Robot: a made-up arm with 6 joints.
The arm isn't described. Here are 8 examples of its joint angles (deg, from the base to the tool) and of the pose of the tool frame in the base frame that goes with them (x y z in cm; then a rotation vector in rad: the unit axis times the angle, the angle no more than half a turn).
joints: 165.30 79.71 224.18 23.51 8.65 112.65
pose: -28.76 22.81 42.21 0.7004 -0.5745 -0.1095
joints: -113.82 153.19 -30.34 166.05 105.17 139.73
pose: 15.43 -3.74 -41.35 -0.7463 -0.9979 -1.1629
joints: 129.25 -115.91 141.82 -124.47 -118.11 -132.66
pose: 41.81 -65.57 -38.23 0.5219 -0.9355 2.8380
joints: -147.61 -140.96 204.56 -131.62 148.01 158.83
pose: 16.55 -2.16 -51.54 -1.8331 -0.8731 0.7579
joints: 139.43 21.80 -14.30 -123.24 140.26 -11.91
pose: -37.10 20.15 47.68 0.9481 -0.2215 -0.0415
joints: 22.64 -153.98 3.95 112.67 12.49 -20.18
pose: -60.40 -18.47 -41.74 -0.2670 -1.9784 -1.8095
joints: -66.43 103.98 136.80 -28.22 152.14 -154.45
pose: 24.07 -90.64 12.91 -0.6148 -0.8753 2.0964
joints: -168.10 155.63 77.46 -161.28 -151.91 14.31
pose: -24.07 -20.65 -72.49 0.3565 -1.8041 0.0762
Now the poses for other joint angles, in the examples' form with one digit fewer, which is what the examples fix.
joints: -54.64 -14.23 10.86 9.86 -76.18 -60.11
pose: -6.2 -18.7 95.6 1.195 0.270 -1.424
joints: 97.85 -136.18 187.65 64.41 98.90 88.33
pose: 8.3 -9.3 -35.3 0.195 -2.562 0.873
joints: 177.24 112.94 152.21 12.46 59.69 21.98
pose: -80.3 19.6 15.4 2.137 -0.710 1.764
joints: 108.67 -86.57 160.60 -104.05 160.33 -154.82
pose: 25.3 -87.0 -1.4 1.917 0.014 1.664
